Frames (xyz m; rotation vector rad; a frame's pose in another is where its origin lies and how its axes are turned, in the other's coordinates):
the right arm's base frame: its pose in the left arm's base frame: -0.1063 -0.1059 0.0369 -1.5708 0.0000 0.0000
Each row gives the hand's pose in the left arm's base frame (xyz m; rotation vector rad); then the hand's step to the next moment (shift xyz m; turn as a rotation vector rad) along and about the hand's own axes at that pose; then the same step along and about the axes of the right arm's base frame.
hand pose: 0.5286 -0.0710 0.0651 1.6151 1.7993 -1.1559
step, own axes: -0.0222 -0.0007 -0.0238 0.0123 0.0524 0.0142
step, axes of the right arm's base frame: 0.0085 -0.0307 0.0067 0.0450 0.0321 -0.0067
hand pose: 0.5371 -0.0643 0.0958 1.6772 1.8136 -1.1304
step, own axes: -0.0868 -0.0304 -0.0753 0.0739 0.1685 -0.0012
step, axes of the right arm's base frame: 0.0029 -0.1186 0.0075 0.1484 0.1025 0.0365
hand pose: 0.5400 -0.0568 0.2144 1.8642 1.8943 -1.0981
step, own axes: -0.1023 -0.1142 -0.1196 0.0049 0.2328 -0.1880
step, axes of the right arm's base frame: -0.0556 -0.1856 0.0167 0.2769 -0.0489 0.1024
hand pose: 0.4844 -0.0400 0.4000 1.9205 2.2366 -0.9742
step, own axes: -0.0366 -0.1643 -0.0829 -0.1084 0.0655 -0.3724
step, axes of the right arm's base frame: -0.1097 -0.1522 0.0009 0.2192 -0.3157 0.0839
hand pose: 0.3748 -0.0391 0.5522 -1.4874 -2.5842 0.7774
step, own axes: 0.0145 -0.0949 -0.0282 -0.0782 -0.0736 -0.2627
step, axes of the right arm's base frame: -0.0748 -0.0646 -0.0156 0.0604 -0.2771 0.0090
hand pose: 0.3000 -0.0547 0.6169 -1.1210 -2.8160 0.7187
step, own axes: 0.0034 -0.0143 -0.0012 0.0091 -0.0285 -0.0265
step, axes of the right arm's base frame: -0.0115 -0.0067 -0.0064 -0.0201 -0.0345 -0.0013
